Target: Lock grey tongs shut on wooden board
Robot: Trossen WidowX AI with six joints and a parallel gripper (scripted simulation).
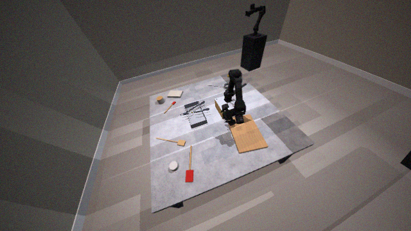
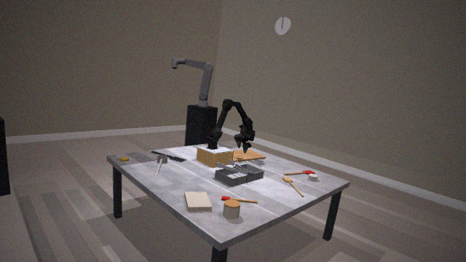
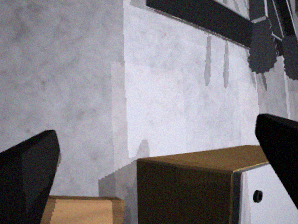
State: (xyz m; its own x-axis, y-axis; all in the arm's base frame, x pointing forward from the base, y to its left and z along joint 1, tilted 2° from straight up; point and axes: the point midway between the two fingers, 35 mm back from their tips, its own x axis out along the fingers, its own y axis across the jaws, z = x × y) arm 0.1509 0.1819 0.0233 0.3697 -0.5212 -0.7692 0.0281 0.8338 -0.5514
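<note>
The hinge slider lies 210 mm ahead of my gripper tip, 250 mm to the right of it and 40 mm below it. From my gripper tip the other things lie so: wooden board 130 mm behind, 180 mm to the left, 100 mm below; then red spatula 430 mm ahead, 220 mm to the left, 100 mm below; then roasting tin 190 mm ahead, 250 mm to the right, 80 mm below.
</note>
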